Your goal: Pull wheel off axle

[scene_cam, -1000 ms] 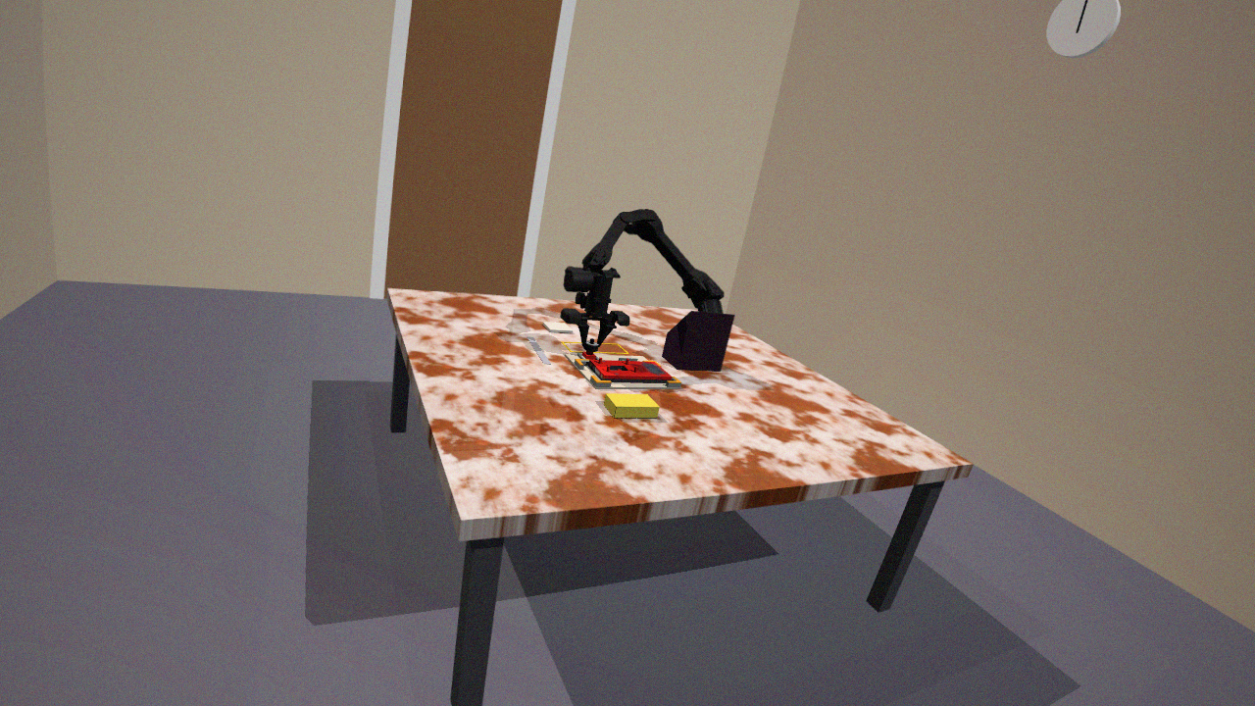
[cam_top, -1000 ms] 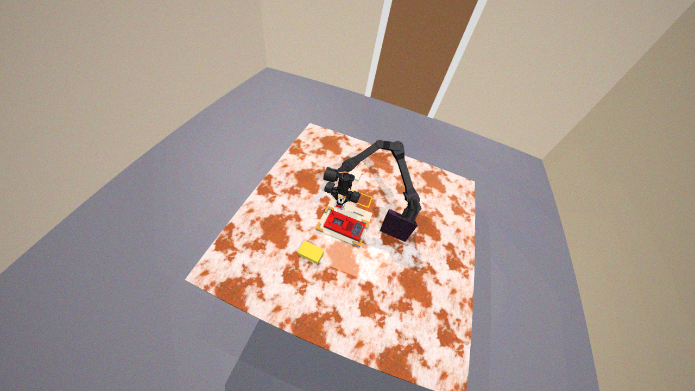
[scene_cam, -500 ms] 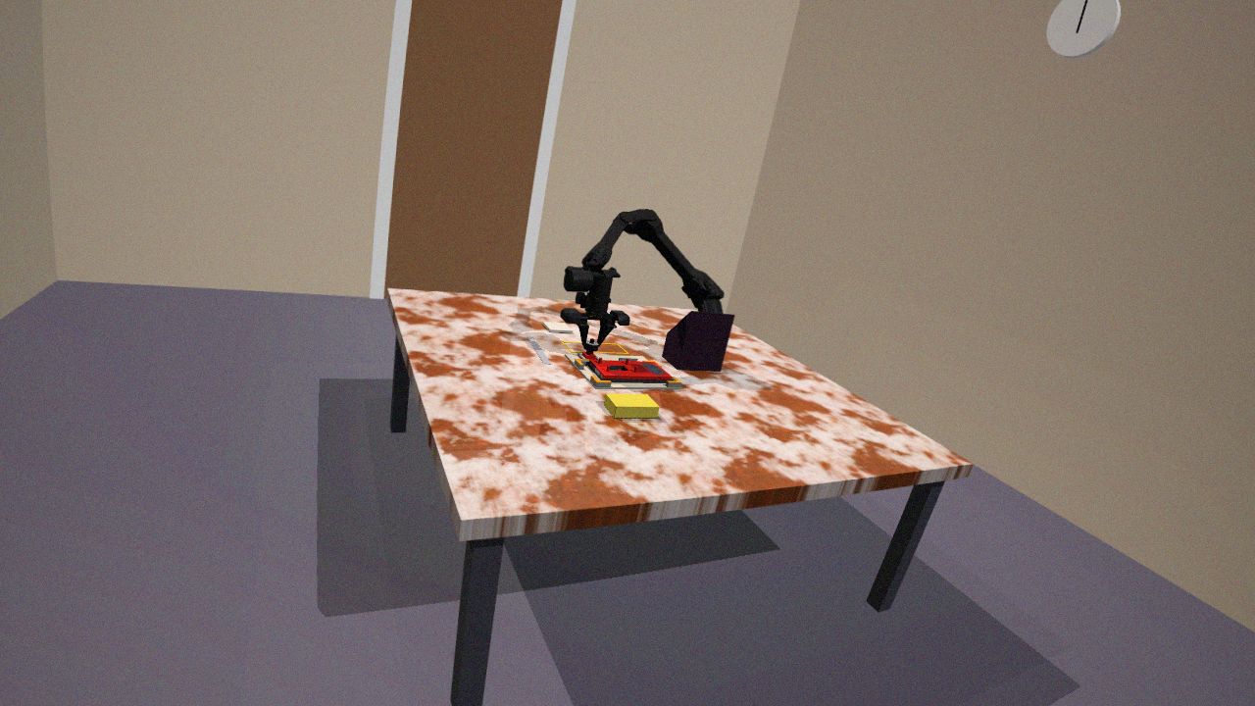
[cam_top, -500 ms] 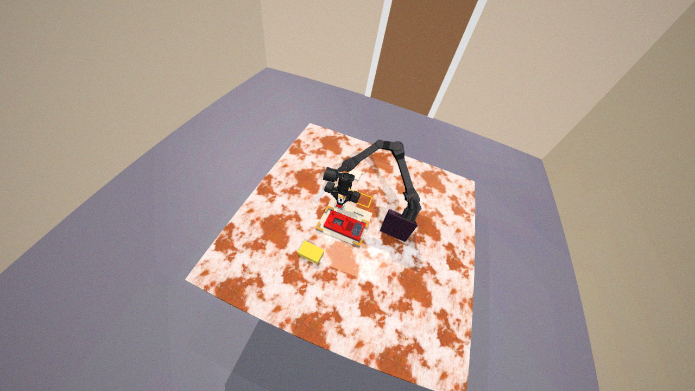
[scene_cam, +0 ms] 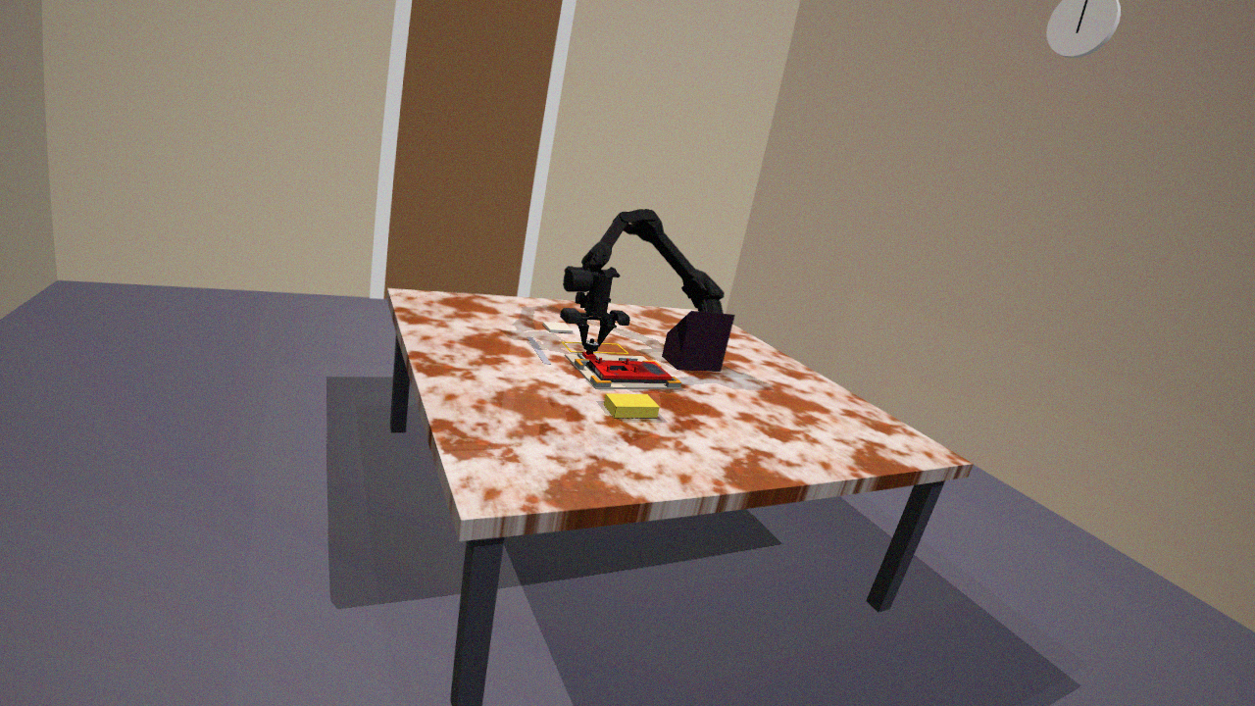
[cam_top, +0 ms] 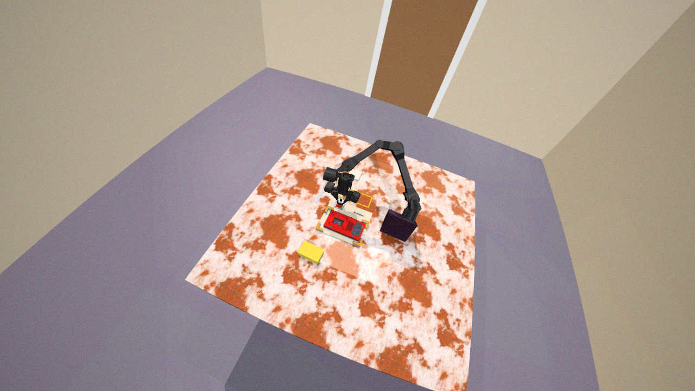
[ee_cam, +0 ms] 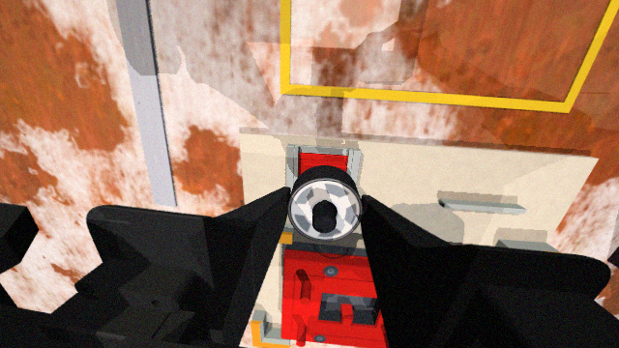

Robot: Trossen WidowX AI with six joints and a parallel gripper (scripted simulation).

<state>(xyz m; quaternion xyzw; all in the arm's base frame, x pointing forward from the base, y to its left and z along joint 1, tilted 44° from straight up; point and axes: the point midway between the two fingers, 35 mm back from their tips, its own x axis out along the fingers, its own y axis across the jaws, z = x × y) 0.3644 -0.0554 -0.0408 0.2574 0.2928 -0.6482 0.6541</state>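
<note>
Right now the grey strip is 130 mm ahead of my gripper tip, 60 mm to the right of it and 40 mm below it. Also, from my gripper tip: cream tile: 260 mm to the right, 40 mm below, 20 mm ahead; then yellow block: 330 mm to the left, 30 mm below; then wheel: right at my gripper tip.
</note>
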